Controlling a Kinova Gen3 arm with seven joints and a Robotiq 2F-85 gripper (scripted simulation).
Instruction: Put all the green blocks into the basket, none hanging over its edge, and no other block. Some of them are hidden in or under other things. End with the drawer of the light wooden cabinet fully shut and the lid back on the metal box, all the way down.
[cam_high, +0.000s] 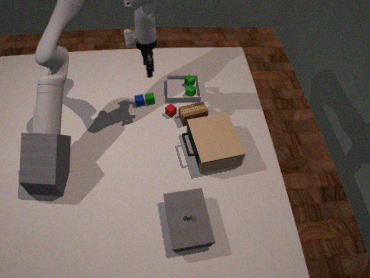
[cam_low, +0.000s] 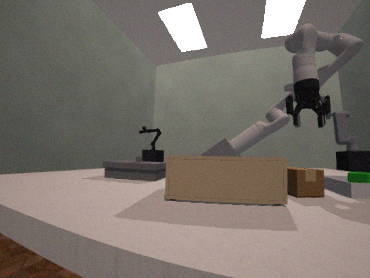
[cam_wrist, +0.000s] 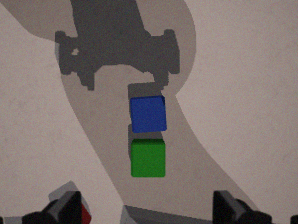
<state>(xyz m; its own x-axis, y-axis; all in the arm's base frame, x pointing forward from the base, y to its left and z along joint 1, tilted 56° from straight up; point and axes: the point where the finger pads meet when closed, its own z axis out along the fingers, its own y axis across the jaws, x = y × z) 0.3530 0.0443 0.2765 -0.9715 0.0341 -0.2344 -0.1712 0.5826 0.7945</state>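
Right now the blue block is 17 cm below my hand, 5 cm behind it and 1 cm to the right of it. From my hand the other things lie so: basket: 18 cm below, 15 cm ahead, 6 cm to the left; then cardboard box: 17 cm ahead, 15 cm below, 10 cm to the right; then red block: 17 cm below, 8 cm ahead, 7 cm to the right.
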